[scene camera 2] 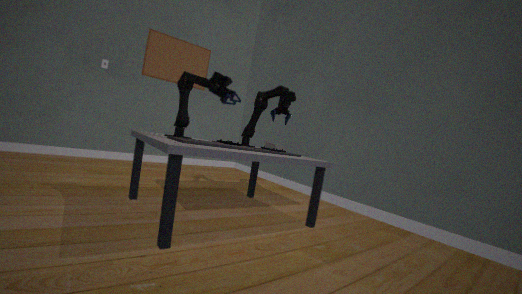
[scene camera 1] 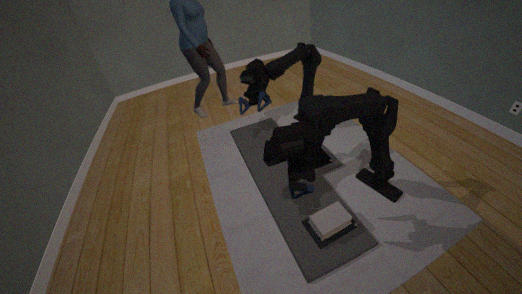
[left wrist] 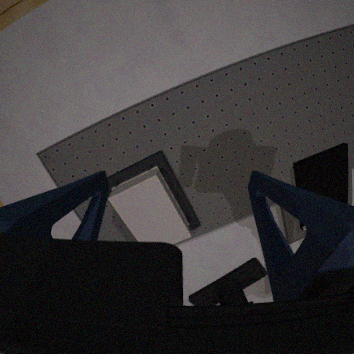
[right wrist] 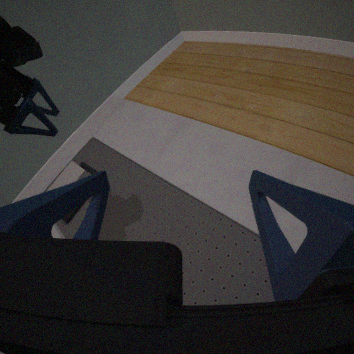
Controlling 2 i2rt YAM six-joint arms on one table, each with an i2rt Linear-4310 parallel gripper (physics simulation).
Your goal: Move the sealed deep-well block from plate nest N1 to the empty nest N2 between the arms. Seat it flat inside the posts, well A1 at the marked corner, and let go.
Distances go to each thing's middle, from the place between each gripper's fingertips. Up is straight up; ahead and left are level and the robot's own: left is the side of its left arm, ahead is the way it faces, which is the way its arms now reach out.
Labels:
My left gripper is now 110 mm past the pale block (scene camera 1: pixel 330 220), 70 mm to the right of it and 170 mm above it. From my left hand the other things lie so: black nest (left wrist: pixel 319 173) 220 mm behind, 250 mm to the right, 200 mm below.
Right now my right hand is 230 mm past the black nest, 120 mm to the right of it and 260 mm above it. Also, from my right hand: pale block: 110 mm behind, 440 mm to the left, 240 mm below.

